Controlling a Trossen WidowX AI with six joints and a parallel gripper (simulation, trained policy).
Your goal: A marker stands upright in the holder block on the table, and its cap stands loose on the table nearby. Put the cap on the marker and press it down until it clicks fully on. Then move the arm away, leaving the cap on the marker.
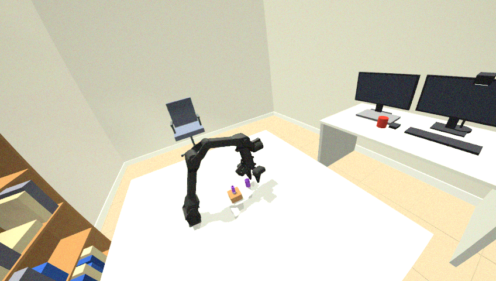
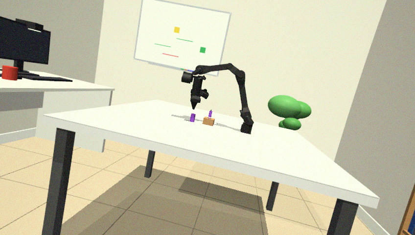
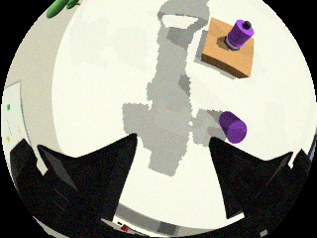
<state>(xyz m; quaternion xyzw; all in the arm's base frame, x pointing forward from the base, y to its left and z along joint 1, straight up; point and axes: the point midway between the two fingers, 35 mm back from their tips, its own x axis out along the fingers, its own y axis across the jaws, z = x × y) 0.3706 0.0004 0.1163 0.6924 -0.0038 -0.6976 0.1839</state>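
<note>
The purple cap is 20 mm behind my gripper tip, 70 mm to the left of it and 60 mm below it. Also, from my gripper tip: orange holder block (120 mm behind, 30 mm to the left, 60 mm below); purple marker (120 mm behind, 30 mm to the left, 10 mm below).
</note>
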